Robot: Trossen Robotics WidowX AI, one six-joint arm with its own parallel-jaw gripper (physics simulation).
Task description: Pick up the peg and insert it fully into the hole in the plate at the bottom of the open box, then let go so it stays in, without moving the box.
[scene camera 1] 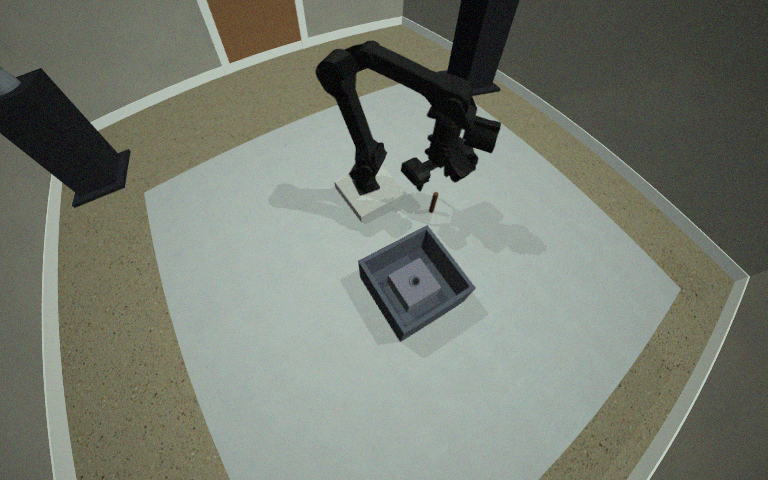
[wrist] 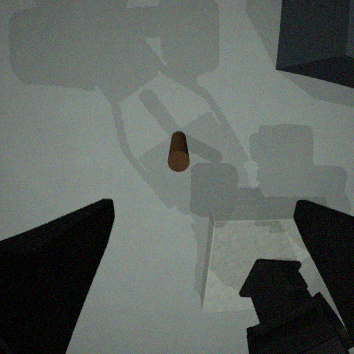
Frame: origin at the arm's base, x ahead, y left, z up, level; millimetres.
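Seen in the pictures: gripper, between the fingertips: (scene camera 1: 432, 183) (wrist: 206, 209); arm's base, origin of its link: (scene camera 1: 366, 184) (wrist: 269, 278).
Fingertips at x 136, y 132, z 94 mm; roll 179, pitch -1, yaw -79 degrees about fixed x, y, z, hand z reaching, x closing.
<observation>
Pixels of each thing's top centre, then the offset from my fingertips to it. "spot": a spot on its surface instead.
- brown peg, centre of its top: (wrist: 178, 161) (scene camera 1: 436, 193) 7 mm ahead, 15 mm left, 44 mm down
- open dark grey box, centre of its top: (scene camera 1: 417, 274) 201 mm ahead, 146 mm right, 26 mm down
- light grey plate, centre of its top: (scene camera 1: 414, 280) 201 mm ahead, 146 mm right, 63 mm down
- round hole, a spot on its surface: (scene camera 1: 415, 280) spot: 195 mm ahead, 139 mm right, 81 mm down
The brown peg (scene camera 1: 433, 202) (wrist: 178, 152) stands upright on the pale surface, behind the box in the scene view and above the middle of the wrist view. My gripper (scene camera 1: 437, 183) (wrist: 206, 209) is open and empty, pointing down above the surface close to the peg. In the wrist view the peg lies beyond the fingertips, a little left of midway between them. The open dark grey box (scene camera 1: 436, 315) (wrist: 315, 40) stands near the middle of the scene view; part of it shows at the top right of the wrist view. Inside it, the light grey plate (scene camera 1: 403, 285) has a round hole (scene camera 1: 415, 280).
The arm's pale base slab (scene camera 1: 362, 208) (wrist: 235, 245) is left of the peg in the scene view and lower right in the wrist view. Dark pillars (scene camera 1: 62, 135) (scene camera 1: 481, 45) stand at the left and back. The arm's shadows fall around the peg.
</observation>
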